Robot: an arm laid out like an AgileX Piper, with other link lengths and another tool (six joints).
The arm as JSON. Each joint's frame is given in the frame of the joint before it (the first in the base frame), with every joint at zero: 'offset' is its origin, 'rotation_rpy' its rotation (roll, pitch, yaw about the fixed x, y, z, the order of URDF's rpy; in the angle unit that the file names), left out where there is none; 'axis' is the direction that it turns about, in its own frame. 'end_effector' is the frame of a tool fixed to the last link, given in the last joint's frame.
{
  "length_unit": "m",
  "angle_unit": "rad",
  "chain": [
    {
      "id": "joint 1",
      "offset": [
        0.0,
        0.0,
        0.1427
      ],
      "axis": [
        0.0,
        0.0,
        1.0
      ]
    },
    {
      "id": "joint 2",
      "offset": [
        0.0,
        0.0,
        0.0
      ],
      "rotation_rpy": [
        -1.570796,
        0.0,
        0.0
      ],
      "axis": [
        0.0,
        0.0,
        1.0
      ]
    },
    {
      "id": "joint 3",
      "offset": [
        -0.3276,
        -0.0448,
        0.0
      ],
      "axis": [
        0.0,
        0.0,
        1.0
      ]
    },
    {
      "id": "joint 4",
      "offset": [
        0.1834,
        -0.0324,
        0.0
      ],
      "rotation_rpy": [
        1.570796,
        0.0,
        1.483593
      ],
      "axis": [
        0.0,
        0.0,
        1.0
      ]
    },
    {
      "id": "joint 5",
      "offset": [
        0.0,
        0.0,
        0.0
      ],
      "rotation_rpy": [
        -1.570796,
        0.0,
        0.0
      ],
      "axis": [
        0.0,
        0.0,
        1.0
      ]
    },
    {
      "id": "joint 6",
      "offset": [
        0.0,
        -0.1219,
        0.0
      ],
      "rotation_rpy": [
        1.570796,
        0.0,
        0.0
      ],
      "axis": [
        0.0,
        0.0,
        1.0
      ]
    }
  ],
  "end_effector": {
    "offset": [
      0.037,
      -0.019,
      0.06
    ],
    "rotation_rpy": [
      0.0,
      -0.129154,
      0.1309
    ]
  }
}
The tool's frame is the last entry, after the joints.
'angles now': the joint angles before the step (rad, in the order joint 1, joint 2, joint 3, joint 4, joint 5, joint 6). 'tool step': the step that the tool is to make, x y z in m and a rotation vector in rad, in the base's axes. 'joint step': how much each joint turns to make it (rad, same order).
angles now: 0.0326 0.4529 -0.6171 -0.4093 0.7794 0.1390
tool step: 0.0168 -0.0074 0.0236 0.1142 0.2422 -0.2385
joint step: -0.0776 0.2848 -0.2262 -0.0001 0.2417 0.1193
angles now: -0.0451 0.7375 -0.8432 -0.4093 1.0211 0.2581
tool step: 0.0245 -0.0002 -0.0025 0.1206 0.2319 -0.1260
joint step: -0.2076 0.2421 -0.1210 0.1528 0.0970 -0.1207
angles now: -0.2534 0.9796 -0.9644 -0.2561 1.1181 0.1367
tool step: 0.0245 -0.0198 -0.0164 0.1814 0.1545 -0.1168
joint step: -0.2968 0.2292 -0.0796 0.1932 0.0352 -0.2057
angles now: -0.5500 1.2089 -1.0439 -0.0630 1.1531 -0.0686
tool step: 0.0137 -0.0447 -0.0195 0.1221 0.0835 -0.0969
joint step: -0.2292 0.2095 -0.0784 0.0856 0.0075 -0.1496
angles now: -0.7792 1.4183 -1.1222 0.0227 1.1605 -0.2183
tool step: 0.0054 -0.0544 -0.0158 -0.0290 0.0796 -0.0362
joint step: -0.0904 0.1612 -0.0816 -0.0740 -0.0472 -0.0359
